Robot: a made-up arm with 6 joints.
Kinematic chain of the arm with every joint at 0, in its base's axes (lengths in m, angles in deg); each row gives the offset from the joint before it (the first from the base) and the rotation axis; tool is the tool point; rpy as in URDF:
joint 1: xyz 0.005 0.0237 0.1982 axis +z
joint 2: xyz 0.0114 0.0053 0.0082 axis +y
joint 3: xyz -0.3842 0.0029 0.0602 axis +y
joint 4: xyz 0.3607 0.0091 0.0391 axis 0.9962 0 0.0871
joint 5: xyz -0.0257 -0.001 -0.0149 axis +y
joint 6: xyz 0.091 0.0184 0.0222 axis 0.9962 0 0.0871
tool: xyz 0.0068 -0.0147 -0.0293 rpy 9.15 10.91 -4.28
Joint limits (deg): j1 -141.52..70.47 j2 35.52..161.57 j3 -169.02..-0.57 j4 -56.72..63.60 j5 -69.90..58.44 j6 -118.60..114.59
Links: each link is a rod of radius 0.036 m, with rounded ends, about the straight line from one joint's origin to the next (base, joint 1, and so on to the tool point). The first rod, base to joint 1, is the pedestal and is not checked.
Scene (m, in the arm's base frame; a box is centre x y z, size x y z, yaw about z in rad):
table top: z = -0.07
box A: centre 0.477 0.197 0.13 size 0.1 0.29 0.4 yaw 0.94
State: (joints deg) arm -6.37 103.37 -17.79 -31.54 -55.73 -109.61
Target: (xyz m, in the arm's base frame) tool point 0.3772 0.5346 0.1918
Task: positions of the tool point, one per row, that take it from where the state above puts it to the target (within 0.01 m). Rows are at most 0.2 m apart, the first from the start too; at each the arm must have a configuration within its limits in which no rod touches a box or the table.
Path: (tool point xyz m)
1: 0.3685 0.0909 0.3233
2: 0.3771 0.1424 0.4474
3: 0.3328 0.1801 0.5804
4: 0.2449 0.1819 0.7032
5: 0.1349 0.1341 0.7989
6: 0.2058 0.2283 0.7587
7: 0.2663 0.3183 0.6910
8: 0.3123 0.3977 0.5986
9: 0.3409 0.4607 0.4865
10: 0.3506 0.5025 0.3616
11: 0.3688 0.5247 0.2815
12: 0.3772 0.5346 0.1918

